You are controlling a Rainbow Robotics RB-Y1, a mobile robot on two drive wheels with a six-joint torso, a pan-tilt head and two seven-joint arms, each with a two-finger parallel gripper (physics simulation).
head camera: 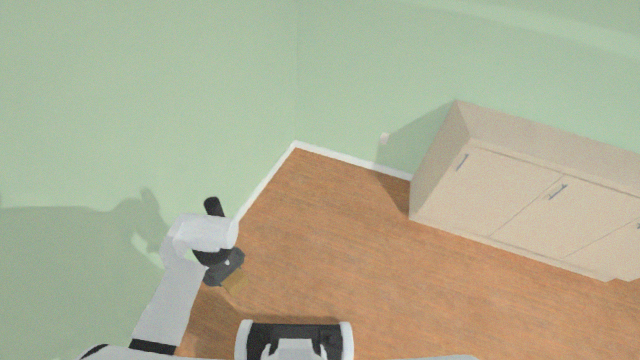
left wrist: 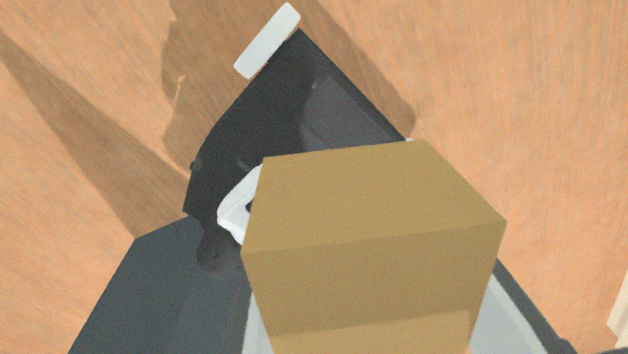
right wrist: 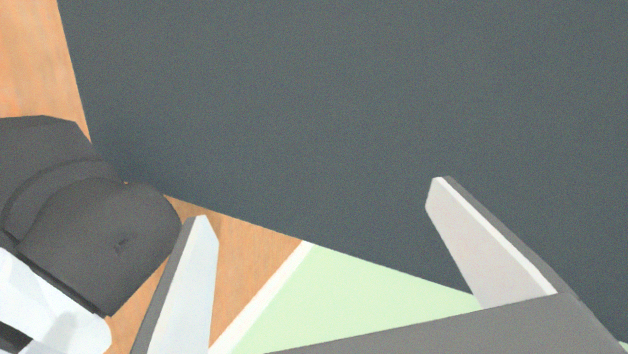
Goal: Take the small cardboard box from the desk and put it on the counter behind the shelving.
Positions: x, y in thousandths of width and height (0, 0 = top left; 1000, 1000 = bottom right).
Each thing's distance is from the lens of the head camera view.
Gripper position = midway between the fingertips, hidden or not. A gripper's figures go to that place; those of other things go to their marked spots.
my left gripper (head camera: 359, 765): 74 cm
beige counter (head camera: 855, 540): 185 cm
